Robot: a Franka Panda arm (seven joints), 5 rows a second.
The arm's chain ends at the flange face. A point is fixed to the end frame.
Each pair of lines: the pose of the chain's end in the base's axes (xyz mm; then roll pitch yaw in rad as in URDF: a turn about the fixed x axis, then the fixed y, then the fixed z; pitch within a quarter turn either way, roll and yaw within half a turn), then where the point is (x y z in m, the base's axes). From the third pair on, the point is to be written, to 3 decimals.
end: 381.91 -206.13 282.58 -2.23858 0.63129 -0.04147
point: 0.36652 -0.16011 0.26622
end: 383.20 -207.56 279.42 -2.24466 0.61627 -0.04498
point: 0.36805 -0.16163 0.26258
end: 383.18 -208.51 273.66 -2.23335 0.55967 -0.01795
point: 0.368 -0.163 0.256
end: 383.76 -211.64 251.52 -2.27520 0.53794 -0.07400
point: 0.371 -0.166 0.232
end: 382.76 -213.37 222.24 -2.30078 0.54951 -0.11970
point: 0.371 -0.168 0.202
